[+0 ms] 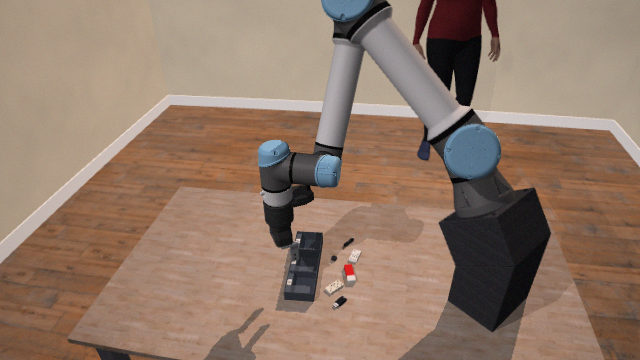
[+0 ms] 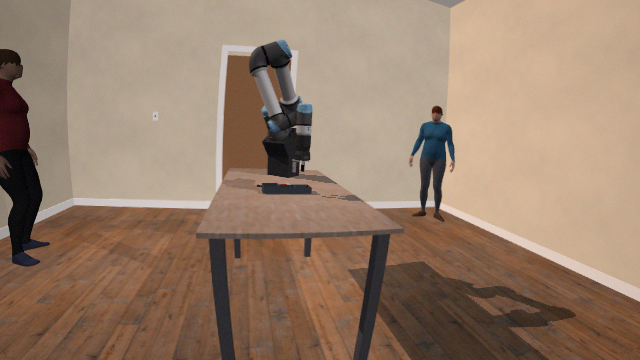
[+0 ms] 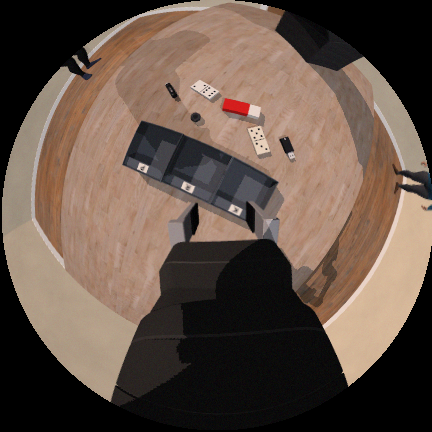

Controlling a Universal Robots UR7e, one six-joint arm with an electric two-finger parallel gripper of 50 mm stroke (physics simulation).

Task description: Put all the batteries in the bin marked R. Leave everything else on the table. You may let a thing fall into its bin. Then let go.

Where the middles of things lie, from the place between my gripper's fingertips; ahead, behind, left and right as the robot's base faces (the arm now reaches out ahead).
The dark three-compartment bin tray point(image 1: 301, 282) lies 3 cm behind my hand, 5 cm to the right of it and 9 cm below it.
